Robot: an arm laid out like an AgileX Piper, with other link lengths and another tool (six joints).
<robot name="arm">
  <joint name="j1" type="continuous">
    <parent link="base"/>
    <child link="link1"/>
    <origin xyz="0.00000 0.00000 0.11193" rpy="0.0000 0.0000 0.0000"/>
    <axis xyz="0 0 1"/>
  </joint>
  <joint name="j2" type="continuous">
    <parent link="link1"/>
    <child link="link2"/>
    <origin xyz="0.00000 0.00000 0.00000" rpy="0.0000 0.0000 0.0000"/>
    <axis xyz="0 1 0"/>
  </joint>
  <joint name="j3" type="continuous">
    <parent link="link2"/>
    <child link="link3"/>
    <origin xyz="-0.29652 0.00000 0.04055" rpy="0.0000 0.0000 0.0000"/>
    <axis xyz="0 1 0"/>
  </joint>
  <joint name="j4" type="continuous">
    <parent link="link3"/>
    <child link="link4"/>
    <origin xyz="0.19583 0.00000 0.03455" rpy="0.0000 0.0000 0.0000"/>
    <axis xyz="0.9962 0 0.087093"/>
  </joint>
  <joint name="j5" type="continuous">
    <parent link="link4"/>
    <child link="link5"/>
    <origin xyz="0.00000 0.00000 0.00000" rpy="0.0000 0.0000 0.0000"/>
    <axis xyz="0 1 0"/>
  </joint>
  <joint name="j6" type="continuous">
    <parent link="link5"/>
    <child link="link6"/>
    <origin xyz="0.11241 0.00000 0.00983" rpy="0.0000 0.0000 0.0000"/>
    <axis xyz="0.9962 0 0.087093"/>
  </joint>
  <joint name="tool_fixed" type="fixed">
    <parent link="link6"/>
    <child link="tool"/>
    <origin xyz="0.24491 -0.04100 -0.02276" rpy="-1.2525 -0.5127 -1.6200"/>
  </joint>
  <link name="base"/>
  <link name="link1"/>
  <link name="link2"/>
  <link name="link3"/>
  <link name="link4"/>
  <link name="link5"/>
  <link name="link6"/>
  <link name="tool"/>
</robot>
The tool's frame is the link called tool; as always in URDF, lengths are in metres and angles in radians. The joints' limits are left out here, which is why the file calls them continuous.
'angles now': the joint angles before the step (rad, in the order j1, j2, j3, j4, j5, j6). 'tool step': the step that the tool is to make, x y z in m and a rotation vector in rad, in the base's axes. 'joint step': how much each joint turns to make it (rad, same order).
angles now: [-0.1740, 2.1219, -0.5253, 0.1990, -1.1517, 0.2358]
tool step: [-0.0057, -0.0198, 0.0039, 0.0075, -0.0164, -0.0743]
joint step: [0.0002, -0.0002, -0.0134, 0.0726, 0.0000, 0.0058]
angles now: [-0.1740, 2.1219, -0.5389, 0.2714, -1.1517, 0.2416]
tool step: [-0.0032, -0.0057, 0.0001, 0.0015, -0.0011, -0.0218]
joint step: [0.0000, -0.0001, -0.0008, 0.0219, 0.0000, 0.0000]
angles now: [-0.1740, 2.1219, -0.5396, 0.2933, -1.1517, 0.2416]
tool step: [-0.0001, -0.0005, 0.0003, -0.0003, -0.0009, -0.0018]
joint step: [0.0002, 0.0000, -0.0002, 0.0020, -0.0008, -0.0001]
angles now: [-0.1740, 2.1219, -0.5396, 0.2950, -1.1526, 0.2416]
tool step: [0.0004, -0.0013, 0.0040, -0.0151, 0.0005, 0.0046]
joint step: [-0.0002, -0.0073, 0.0001, 0.0009, 0.0007, -0.0169]
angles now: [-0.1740, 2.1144, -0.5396, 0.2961, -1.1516, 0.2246]
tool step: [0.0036, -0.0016, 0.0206, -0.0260, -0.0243, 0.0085]
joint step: [-0.0001, -0.0434, 0.0000, 0.0000, 0.0084, -0.0262]
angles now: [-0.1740, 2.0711, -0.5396, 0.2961, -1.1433, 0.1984]
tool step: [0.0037, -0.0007, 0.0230, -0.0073, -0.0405, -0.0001]
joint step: [0.0000, -0.0477, -0.0002, 0.0011, 0.0064, -0.0024]
